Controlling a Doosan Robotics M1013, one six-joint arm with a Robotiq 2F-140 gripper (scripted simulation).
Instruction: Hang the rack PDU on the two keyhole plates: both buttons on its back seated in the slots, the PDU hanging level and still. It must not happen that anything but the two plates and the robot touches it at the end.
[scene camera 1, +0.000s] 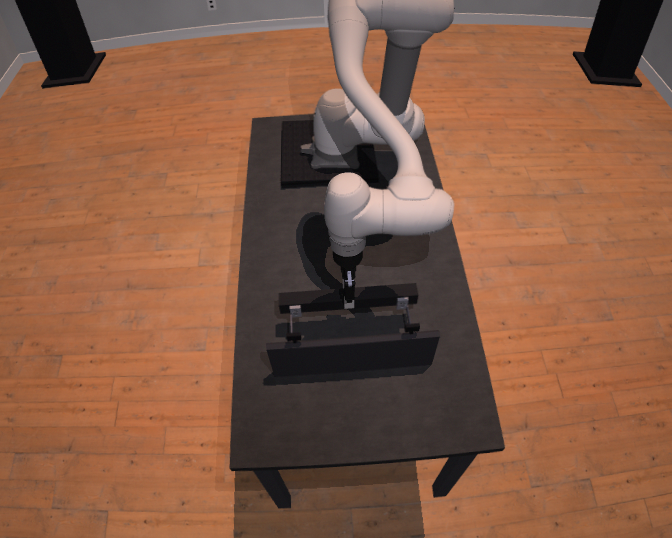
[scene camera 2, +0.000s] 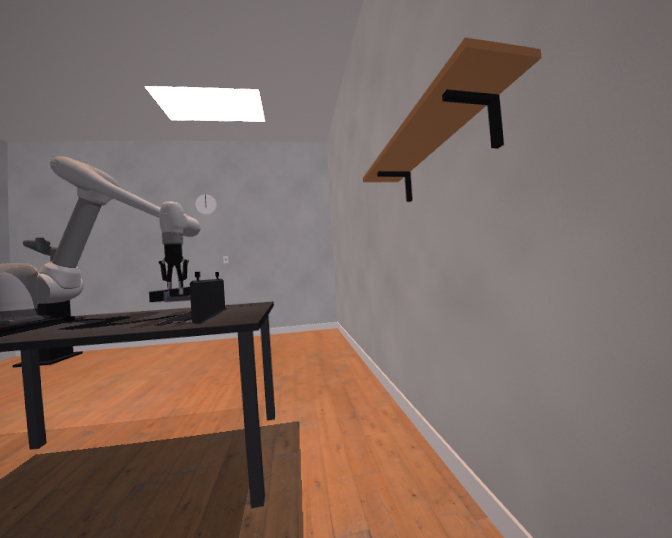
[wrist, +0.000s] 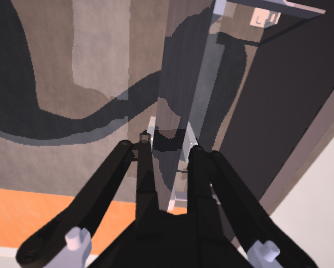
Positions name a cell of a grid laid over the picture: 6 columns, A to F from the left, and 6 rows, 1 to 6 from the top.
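Observation:
A rack PDU (scene camera 1: C4) is visible. A black panel (scene camera 1: D4), (scene camera 2: B4), (wrist: F3) appears in both scene views and the wrist view, as does my gripper (scene camera 2: B4), (scene camera 1: D4), (wrist: D3).

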